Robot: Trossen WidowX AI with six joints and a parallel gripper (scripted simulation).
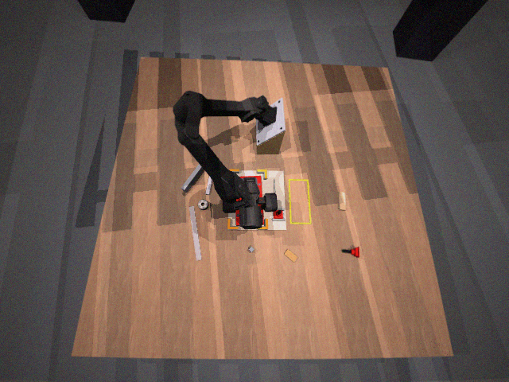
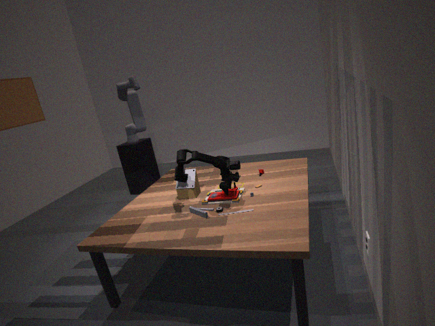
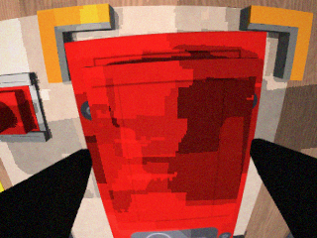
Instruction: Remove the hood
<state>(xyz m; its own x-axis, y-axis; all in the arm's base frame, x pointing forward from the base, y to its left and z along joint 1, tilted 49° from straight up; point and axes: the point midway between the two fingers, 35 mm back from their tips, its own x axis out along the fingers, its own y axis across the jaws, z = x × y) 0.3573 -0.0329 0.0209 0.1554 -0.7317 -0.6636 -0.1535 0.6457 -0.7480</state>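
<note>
The red hood is right at my gripper tip.
</note>
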